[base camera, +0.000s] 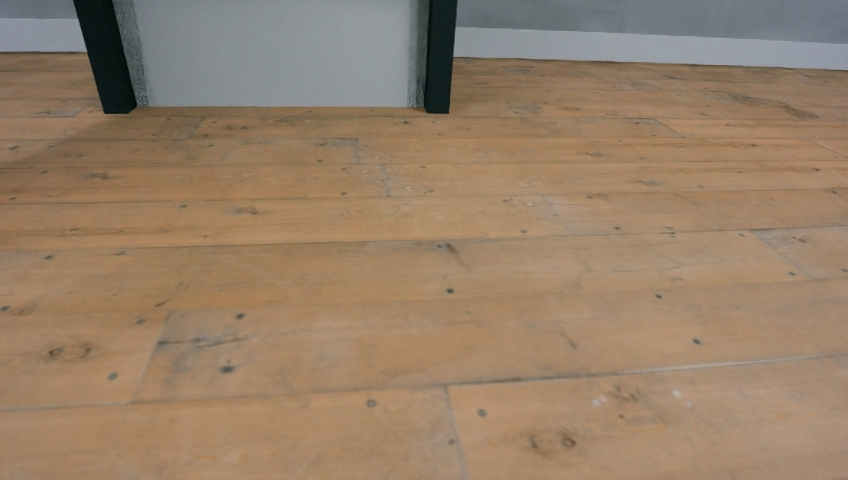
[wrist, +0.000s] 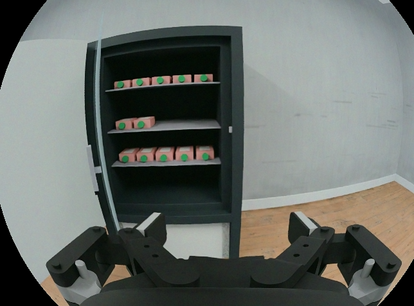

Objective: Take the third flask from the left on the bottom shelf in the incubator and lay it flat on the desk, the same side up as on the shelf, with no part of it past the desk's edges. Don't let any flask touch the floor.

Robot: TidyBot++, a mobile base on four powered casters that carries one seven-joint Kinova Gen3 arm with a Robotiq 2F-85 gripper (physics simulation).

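Places are measured from the arm's base along level axes (x back, y right, z up), in millimetres.
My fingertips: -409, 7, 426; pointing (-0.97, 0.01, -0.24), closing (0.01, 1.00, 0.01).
Observation:
Behind a point stands the place of what it marks, as x, y, z.
The incubator point(base camera: 440, 59) {-1194, 56, -280} point(wrist: 237, 125) stands ahead, with its glass door point(wrist: 99, 115) swung open and seen nearly edge-on at the left. On its bottom shelf point(wrist: 165, 164), several pink flasks lie flat in a row, green caps facing out and pale labels on top. The third flask from the left point(wrist: 164, 153) lies between the second flask point(wrist: 146, 154) and the fourth flask point(wrist: 184, 153). My gripper point(wrist: 227, 227) is open and empty, well in front of the incubator and lower in the wrist view than the bottom shelf. The desk does not show in either view.
The middle shelf point(wrist: 187, 124) holds two flasks at its left, and the top shelf point(wrist: 165, 86) holds a row of them. The door's handle point(wrist: 93, 169) is at the left. A grey wall point(wrist: 320, 100) stands right of the incubator, above wooden floor point(base camera: 416, 255) {-626, 12, -397} point(wrist: 325, 200).

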